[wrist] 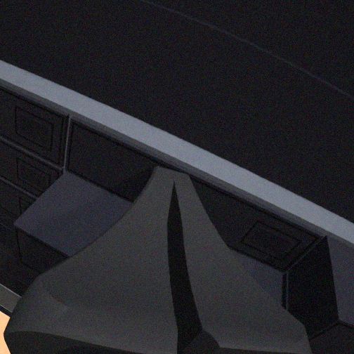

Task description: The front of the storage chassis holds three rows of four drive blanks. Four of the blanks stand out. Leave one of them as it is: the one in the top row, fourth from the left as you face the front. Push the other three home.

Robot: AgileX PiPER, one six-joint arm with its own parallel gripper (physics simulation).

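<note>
The storage chassis (150, 132) shows its pale top front edge running down to the right. In the second column, the middle-row blank (75, 215) stands out, its upper face showing. A bluish upper face of another middle-row blank (262, 272), third column, shows right of the gripper, mostly hidden. The top-row fourth blank (312, 282) stands out at the right edge, partly cut off. The top-row third blank (272, 240) and the top-left blank (35, 127) look flush. My gripper (164, 190) is shut and empty, tips over the top row between the second and third columns. It hides much of the lower rows.
The dark chassis top (200, 75) fills the upper part of the view. The chassis's lower edge (7, 299) and a light tan surface (4, 335) show at the lower left. The protruding blanks lie on both sides of the gripper.
</note>
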